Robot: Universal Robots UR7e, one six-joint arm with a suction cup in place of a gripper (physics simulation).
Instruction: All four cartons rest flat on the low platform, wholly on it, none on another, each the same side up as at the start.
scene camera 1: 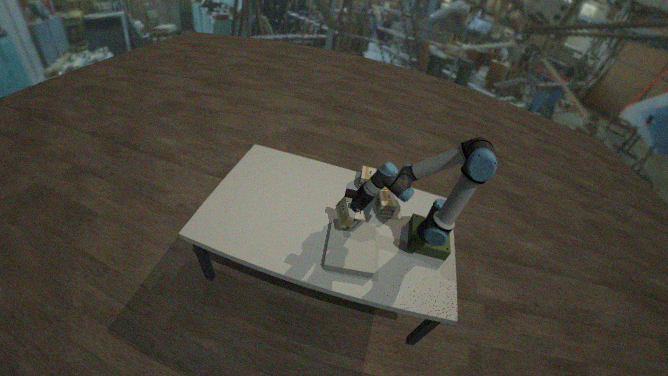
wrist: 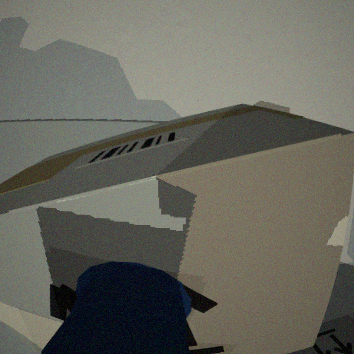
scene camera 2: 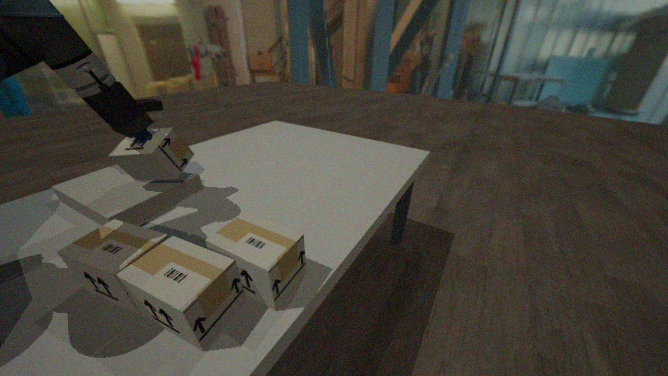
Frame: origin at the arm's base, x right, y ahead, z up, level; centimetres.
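Seen in the pictures: hand at its tool point: [scene camera 1: 351,208] [wrist: 139,271] [scene camera 2: 149,142].
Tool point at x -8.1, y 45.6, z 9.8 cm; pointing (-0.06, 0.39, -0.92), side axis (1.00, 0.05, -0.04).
Observation:
Offsets run from my tool point to a thing's top centre. Level surfaces: height alone.
My suction gripper [scene camera 1: 354,207] [scene camera 2: 143,136] [wrist: 130,300] holds a white carton with tan tape {dx -0.3, dy +0.1, dz +3.2 cm} [scene camera 1: 344,214] [scene camera 2: 150,162] [wrist: 265,215] by a face with black arrows. That carton is tilted, its barcode face turned sideways, low over the far end of the low platform {dx -11.5, dy -5.5, dz -12.1 cm} [scene camera 1: 350,272] [scene camera 2: 95,189]; whether it touches is unclear. Three cartons stand barcode face up on the table in scene camera 2: a left one {dx +24.7, dy -17.9, dz -7.3 cm} [scene camera 1: 386,202] [scene camera 2: 117,245], a middle one {dx +38.5, dy -14.3, dz -7.3 cm} [scene camera 2: 175,275] and a right one {dx +42.7, dy -3.3, dz -7.3 cm} [scene camera 1: 368,172] [scene camera 2: 257,247]. The arm mostly hides the middle one in scene camera 1.
The white table {dz -16.9 cm} [scene camera 1: 275,195] [scene camera 2: 310,160] carries everything. The arm's green base block [scene camera 1: 417,235] stands to the right of the platform in scene camera 1. The left and middle cartons stand close together, and the right one stands near the table edge.

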